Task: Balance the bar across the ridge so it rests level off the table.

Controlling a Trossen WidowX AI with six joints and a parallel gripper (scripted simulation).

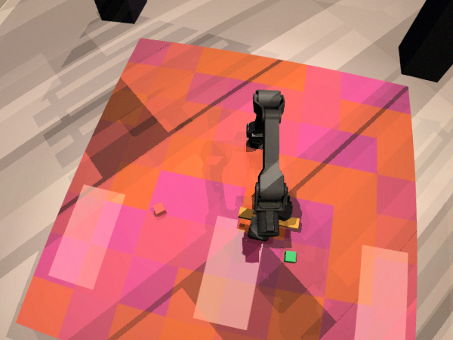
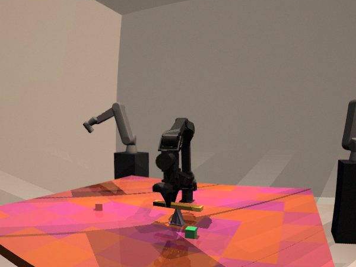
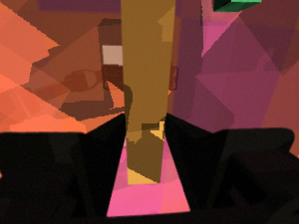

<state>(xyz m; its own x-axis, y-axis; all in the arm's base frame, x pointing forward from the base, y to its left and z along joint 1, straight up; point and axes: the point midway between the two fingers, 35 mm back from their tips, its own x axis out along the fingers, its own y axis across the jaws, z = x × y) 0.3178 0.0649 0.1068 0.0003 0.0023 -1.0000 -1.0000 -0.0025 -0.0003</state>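
Now: gripper tip 30 mm to the right of the yellow bar. The rest, counted from my gripper tip: green cube 120 mm to the left, 100 mm ahead, 60 mm below; then small red cube 340 mm to the right, 60 mm below, 30 mm ahead.
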